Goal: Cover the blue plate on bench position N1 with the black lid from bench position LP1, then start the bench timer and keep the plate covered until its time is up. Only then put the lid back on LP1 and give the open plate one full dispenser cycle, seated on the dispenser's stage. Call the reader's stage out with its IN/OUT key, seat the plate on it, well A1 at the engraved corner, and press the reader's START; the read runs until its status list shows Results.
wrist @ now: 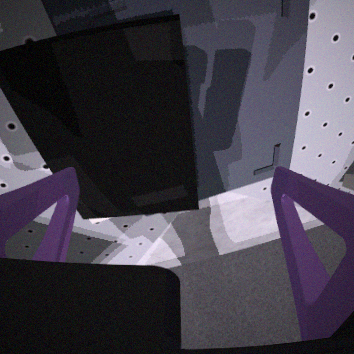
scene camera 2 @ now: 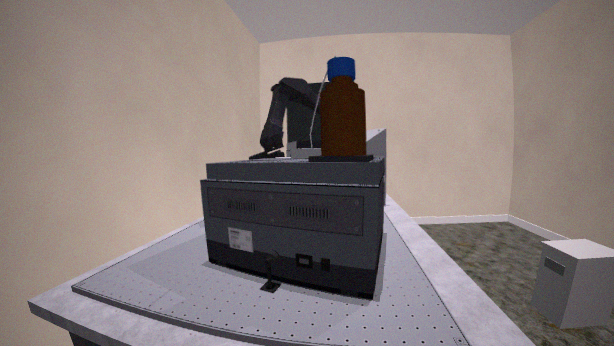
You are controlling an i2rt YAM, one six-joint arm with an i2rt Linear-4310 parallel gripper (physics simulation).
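Places are measured from the arm's base along level axes (x ahead, y left, z up), in centimetres.
Where they show: gripper, fingertip midpoint: [wrist: 174, 177].
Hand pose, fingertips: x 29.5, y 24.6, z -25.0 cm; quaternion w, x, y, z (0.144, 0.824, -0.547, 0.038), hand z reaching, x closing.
Each offset is from my fingertips to the top centre of the thing. "*": to the spot under its first point. Level surfaces: height alone.
My gripper [wrist: 174, 177] is open, its two purple fingers wide apart with nothing held between them. In the wrist view a black, flat-faced rectangular block {dx -1.4, dy +2.3, dz -2.0 cm} [wrist: 125, 120] fills the upper left and reaches between the fingertips from beyond them; I cannot tell whether it is the black lid. It overlaps a dark grey surface {dz -3.8 cm} [wrist: 272, 110] with an L-shaped mark near its corner. In scene camera 2 the dark arm [scene camera 2: 274, 117] bends down behind a large instrument, and its fingers are too small to read. The blue plate, timer and keys cannot be made out.
A large dark instrument {* dx -8.7, dy +46.6, dz +8.2 cm} [scene camera 2: 290, 220] stands on the perforated bench board {dz -4.8 cm} [scene camera 2: 165, 300]. A brown bottle {* dx -18.4, dy +45.4, dz +25.7 cm} [scene camera 2: 344, 117] with a blue cap {dx -18.5, dy +41.1, dz +37.2 cm} [scene camera 2: 341, 68] stands on top, with a thin tube {dx -12.1, dy +28.8, dz +28.8 cm} [scene camera 2: 312, 125] beside it. A pale box [scene camera 2: 575, 285] stands on the floor at the right.
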